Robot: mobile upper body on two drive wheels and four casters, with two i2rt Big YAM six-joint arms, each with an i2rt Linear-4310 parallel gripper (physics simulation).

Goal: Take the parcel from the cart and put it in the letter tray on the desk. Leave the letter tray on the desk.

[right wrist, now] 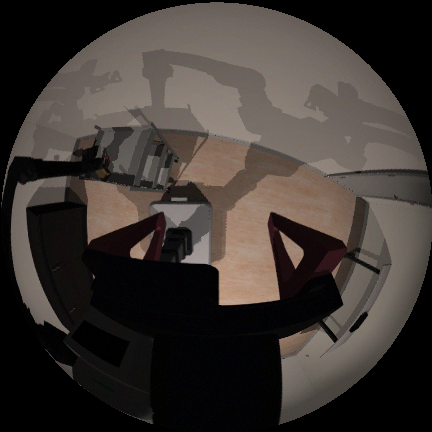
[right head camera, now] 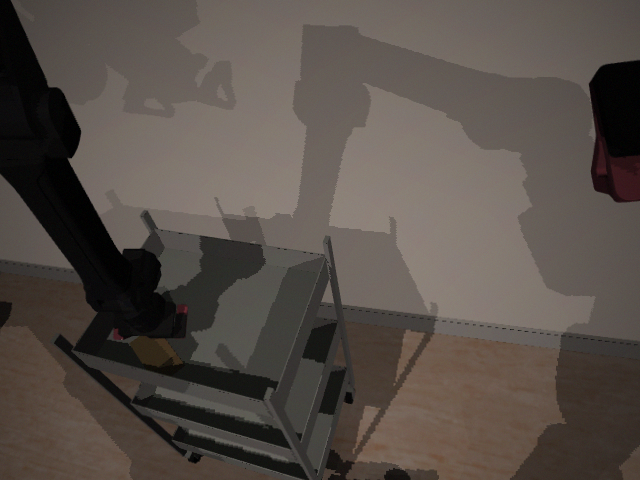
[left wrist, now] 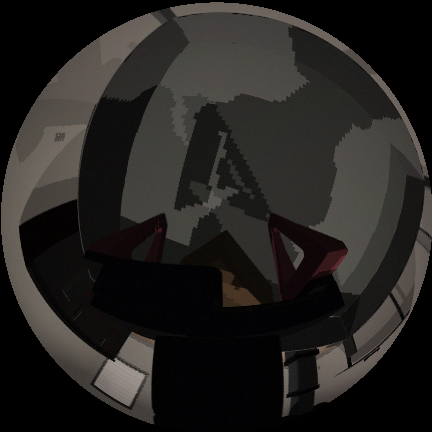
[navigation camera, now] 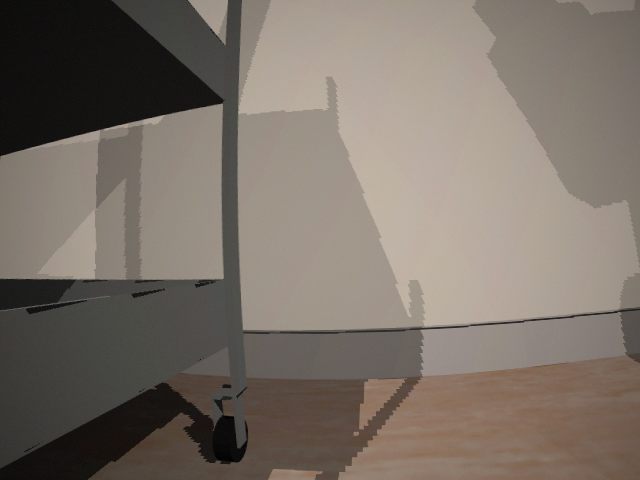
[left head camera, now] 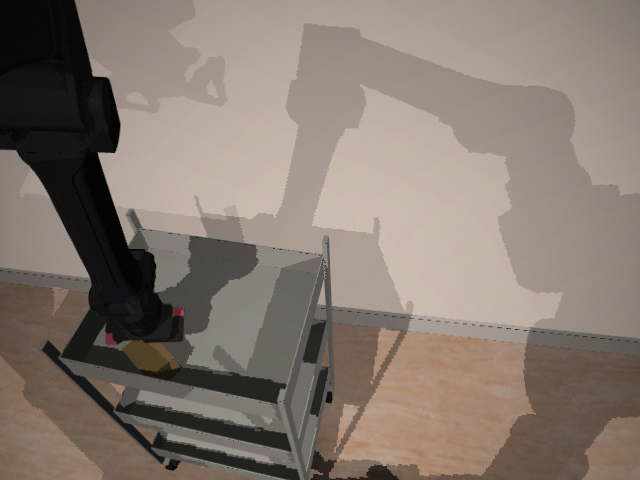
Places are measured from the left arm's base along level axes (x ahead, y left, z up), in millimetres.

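Where they show: left gripper, fingertip midpoint: point(right wrist: 103, 162) point(right head camera: 160, 330) point(left wrist: 217, 218) point(left head camera: 152, 333); right gripper, fingertip midpoint: point(right wrist: 216, 217).
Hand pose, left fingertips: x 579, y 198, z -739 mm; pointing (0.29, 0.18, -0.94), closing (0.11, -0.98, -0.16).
Note:
After its pixels a point has its place.
A brown box-shaped parcel point(left head camera: 149, 358) {x 503, y 173, z -697 mm} point(right head camera: 155, 352) {x 505, y 169, z -697 mm} point(left wrist: 240, 290) {x 540, y 169, z -697 mm} lies in the top tray of the grey cart point(left head camera: 206, 393) {x 432, y 54, z -693 mm} point(right head camera: 206, 387) {x 429, y 43, z -681 mm} point(navigation camera: 231, 206) {x 713, y -163, z -1135 mm}, near its front left corner. My left gripper point(left head camera: 144, 325) {x 579, y 198, z -739 mm} point(right head camera: 149, 321) point(left wrist: 217, 218) {x 579, y 198, z -739 mm} is open and empty, low over the top tray, beside the parcel on its wall side. In the left wrist view the parcel is partly hidden behind the gripper body. My right gripper point(right wrist: 216, 217) {x 337, y -459, z -140 mm} is open and empty, away from the cart; part of it shows at the right edge of the right head view. I cannot make out the letter tray.
The cart has raised walls, corner posts and two lower shelves, and stands near the wall. In the right wrist view a dark cabinet point(right wrist: 60, 265) {x -288, y 1127, z -779 mm} stands at the left, my white base point(right wrist: 200, 240) {x 13, y -401, z -1150 mm} below the cart, and a pale table-like top with dark legs at the right.

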